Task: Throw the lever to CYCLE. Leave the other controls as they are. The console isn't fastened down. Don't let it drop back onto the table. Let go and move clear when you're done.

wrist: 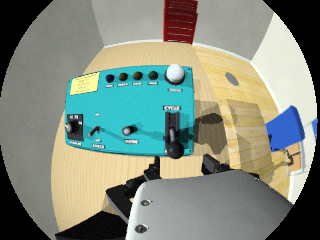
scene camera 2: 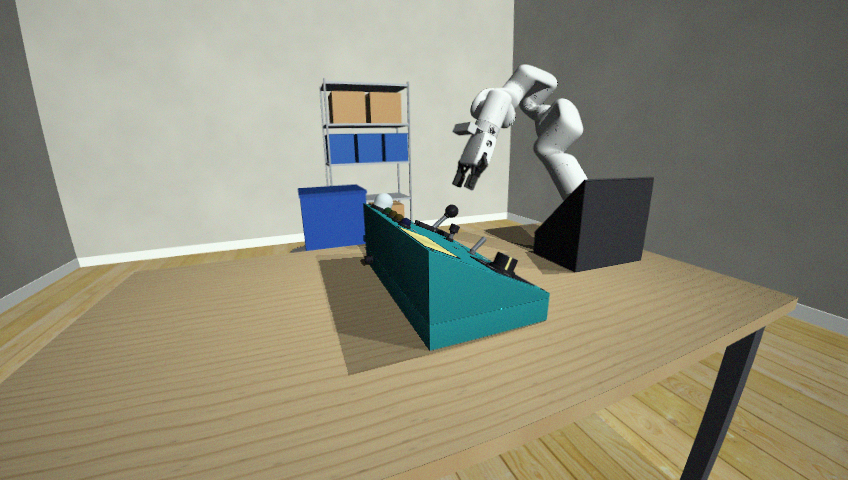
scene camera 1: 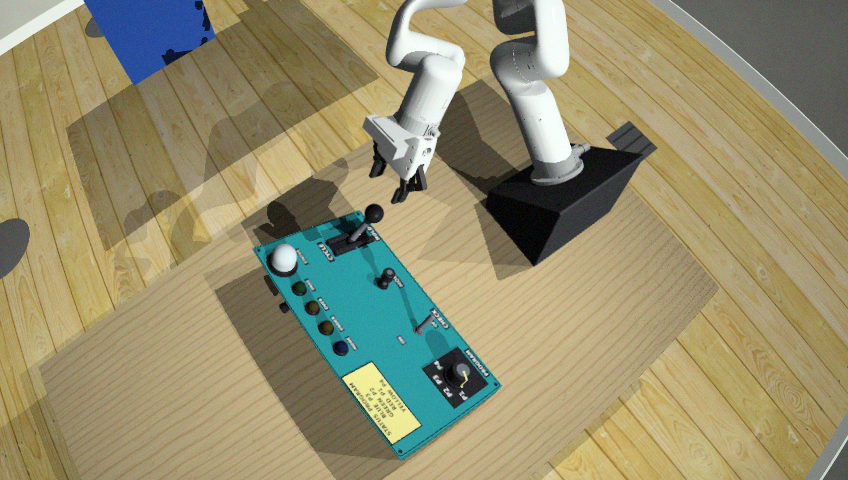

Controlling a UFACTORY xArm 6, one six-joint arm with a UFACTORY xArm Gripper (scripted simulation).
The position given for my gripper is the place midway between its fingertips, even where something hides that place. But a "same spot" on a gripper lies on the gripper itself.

Labels:
my gripper: wrist 181,164; scene camera 2; scene camera 1
same spot on my gripper: [scene camera 1: 401,193] = [scene camera 2: 471,177]

